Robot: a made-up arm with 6 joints.
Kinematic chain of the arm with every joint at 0, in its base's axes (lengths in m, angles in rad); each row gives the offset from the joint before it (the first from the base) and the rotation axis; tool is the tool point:
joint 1: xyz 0 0 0.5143 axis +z
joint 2: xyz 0.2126 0 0 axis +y
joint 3: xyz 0 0 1.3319 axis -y
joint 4: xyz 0 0 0.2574 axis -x
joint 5: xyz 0.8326 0 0 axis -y
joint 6: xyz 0.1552 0 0 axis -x
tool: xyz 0 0 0
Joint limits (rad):
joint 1: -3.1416..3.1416
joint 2: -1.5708..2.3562
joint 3: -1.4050..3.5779
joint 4: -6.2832..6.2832
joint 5: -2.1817..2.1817
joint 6: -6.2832..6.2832
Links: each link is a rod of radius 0.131 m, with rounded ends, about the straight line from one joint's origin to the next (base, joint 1, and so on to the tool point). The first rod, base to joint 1, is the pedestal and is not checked.
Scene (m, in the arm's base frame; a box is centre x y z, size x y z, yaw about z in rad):
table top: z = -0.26
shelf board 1: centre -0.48 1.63 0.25 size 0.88 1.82 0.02 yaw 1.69
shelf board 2: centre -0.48 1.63 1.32 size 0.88 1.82 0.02 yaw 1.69
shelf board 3: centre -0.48 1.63 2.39 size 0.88 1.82 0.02 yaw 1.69
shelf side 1: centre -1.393 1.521 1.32 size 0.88 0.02 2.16 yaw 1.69
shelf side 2: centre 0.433 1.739 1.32 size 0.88 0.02 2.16 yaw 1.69
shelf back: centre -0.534 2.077 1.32 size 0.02 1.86 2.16 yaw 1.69
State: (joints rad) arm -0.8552 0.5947 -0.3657 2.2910 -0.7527 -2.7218
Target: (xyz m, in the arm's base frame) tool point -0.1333 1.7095 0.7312
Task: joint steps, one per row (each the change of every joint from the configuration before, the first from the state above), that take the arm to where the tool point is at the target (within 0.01 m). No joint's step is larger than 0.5 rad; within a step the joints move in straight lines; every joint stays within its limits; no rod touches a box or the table.
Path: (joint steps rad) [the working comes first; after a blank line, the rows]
Joints at the target: -1.5440 -0.9928 2.3074 2.5087 -1.2602 -2.7218
Straight joint move there: touches shelf board 2, shelf board 3.

1: 0.0479 -0.1086 0.4797 -0.1601 -0.1404 -0.1548
2: 0.0480 -0.1086 0.4796 -0.1602 -0.1404 -0.1547
3: 0.0479 -0.1086 0.4797 -0.1601 -0.1403 -0.1548
4: 0.0480 -0.1086 0.4797 -0.1601 -0.1404 -0.1548
5: 0.0479 -0.1087 0.4797 -0.1602 -0.1404 -0.1547
6: 0.0479 -0.1086 0.4796 -0.1601 -0.1404 -0.1548
7: -0.3474 -0.1914 0.2408 0.4181 0.0612 0.3095
8: -0.3473 -0.1915 0.2408 0.4180 0.0612 0.3096
9: -0.3474 -0.1914 0.2408 0.4181 0.0612 0.3095
10: 0.0329 -0.1808 -0.4636 -0.0378 0.0756 0.0000
11: 0.0328 -0.1807 -0.4637 -0.0379 0.0756 0.0000

